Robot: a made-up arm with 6 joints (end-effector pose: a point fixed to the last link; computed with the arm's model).
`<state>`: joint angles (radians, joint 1 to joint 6).
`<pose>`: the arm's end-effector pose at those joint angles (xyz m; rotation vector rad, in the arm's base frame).
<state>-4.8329 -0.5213 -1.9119 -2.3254 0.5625 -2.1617</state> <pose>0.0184 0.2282 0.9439 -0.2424 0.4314 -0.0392</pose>
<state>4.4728 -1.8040 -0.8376 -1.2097 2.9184 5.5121</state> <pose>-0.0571 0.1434 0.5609 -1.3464 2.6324 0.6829</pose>
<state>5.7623 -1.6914 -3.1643 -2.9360 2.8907 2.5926</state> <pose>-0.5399 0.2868 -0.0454 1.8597 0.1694 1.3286</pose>
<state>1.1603 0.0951 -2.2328 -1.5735 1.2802 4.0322</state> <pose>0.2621 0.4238 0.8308 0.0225 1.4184 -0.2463</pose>
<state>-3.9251 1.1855 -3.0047 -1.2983 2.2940 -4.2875</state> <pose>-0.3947 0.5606 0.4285 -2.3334 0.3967 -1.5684</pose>
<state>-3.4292 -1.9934 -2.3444 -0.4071 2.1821 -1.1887</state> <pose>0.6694 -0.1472 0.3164 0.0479 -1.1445 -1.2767</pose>
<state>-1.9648 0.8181 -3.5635 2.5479 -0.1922 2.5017</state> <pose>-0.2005 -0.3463 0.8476 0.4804 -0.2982 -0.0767</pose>
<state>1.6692 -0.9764 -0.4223 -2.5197 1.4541 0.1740</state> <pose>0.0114 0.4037 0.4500 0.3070 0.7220 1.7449</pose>
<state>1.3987 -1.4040 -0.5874 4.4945 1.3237 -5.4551</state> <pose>0.1125 0.2166 0.6242 1.6767 0.2905 2.2514</pose>
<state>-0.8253 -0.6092 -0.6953 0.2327 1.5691 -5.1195</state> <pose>0.3059 -0.2984 0.2904 -1.5554 2.4778 0.4413</pose>
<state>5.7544 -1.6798 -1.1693 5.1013 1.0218 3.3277</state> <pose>-0.1642 0.0497 0.7997 0.8574 0.9566 -1.4737</pose>
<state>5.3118 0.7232 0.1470 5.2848 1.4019 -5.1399</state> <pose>-0.1658 0.1190 -0.0601 1.6380 -0.2671 -2.1950</pose>
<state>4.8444 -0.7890 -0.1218 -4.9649 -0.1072 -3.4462</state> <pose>-0.0330 -0.3847 0.1594 2.1103 0.6969 -0.3509</pose>
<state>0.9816 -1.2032 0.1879 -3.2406 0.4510 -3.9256</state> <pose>0.1859 0.2735 0.0830 -1.3216 -1.8354 -2.0270</pose>
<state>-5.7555 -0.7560 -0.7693 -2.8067 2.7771 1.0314</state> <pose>0.2591 0.1108 0.5925 -0.0089 -1.2635 1.1567</pose>
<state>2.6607 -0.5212 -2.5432 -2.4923 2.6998 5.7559</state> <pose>0.2471 -0.0537 0.8586 2.7388 1.0094 0.7261</pose>
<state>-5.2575 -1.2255 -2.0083 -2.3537 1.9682 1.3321</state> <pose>-0.1619 -0.4296 0.8036 -0.5712 2.5606 -1.6231</pose>
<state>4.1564 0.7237 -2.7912 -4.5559 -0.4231 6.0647</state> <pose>-0.4178 -0.4680 0.6776 -0.7816 -1.2132 1.9467</pose>
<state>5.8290 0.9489 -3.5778 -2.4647 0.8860 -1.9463</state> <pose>0.3566 -0.1930 0.8766 0.6466 0.0387 -1.8101</pose>
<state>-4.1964 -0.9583 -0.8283 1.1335 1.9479 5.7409</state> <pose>-0.2442 0.2133 0.5365 -0.1614 -2.2421 1.0694</pose>
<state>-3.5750 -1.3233 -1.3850 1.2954 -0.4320 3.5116</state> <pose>0.1622 0.0413 0.8338 -0.2358 -0.5582 -1.9508</pose>
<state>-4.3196 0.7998 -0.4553 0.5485 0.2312 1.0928</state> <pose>-0.0339 0.1524 -0.2653 2.5579 0.3877 0.0099</pose>
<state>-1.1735 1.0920 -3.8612 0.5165 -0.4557 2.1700</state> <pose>0.0427 -0.2434 0.8278 0.2215 -0.1138 -1.6626</pose>
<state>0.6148 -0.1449 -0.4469 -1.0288 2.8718 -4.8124</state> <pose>0.2752 0.0902 0.1464 0.6108 -0.4563 0.0430</pose>
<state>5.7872 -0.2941 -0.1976 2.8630 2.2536 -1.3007</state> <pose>0.3606 -0.1566 0.1375 -0.3527 0.3239 -1.5502</pose>
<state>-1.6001 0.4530 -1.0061 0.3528 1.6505 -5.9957</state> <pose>0.0226 -0.4406 -0.0569 -1.0658 1.8072 0.7741</pose>
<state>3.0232 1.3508 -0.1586 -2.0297 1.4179 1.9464</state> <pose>0.2241 0.0495 -0.1371 -0.8609 2.1831 1.2668</pose>
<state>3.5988 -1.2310 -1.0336 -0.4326 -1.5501 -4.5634</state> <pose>0.0521 -0.0205 0.7233 0.8551 0.3436 1.8959</pose>
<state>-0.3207 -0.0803 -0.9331 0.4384 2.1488 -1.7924</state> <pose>0.4255 -0.0864 0.1850 -1.4320 -1.3038 0.1620</pose>
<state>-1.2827 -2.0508 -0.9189 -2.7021 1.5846 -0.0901</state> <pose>-0.1362 0.3127 0.6914 -0.4904 -1.3978 -0.8203</pose>
